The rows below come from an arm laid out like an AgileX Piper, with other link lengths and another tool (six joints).
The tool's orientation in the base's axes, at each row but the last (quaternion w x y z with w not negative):
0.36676 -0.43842 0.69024 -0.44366
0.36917 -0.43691 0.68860 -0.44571
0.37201 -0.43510 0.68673 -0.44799
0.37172 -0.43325 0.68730 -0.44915
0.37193 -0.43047 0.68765 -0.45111
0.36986 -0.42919 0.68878 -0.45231
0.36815 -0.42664 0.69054 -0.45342
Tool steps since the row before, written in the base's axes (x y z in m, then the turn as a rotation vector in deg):
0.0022 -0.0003 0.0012 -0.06 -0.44 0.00
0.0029 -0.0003 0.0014 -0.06 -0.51 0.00
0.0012 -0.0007 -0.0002 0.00 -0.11 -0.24
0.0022 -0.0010 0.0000 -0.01 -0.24 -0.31
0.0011 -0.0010 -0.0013 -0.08 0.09 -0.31
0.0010 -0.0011 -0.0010 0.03 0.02 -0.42
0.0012 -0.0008 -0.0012 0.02 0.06 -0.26
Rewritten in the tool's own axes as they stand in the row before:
-0.0006 -0.0018 0.0017 0.43 -0.08 0.07
-0.0009 -0.0022 0.0022 0.50 -0.10 0.09
0.0003 -0.0003 0.0013 0.13 0.20 0.11
0.0002 -0.0008 0.0023 0.26 0.24 0.16
0.0007 0.0007 0.0017 -0.02 0.33 0.00
0.0008 0.0004 0.0016 0.02 0.39 0.15
0.0004 0.0006 0.0017 -0.03 0.25 0.08

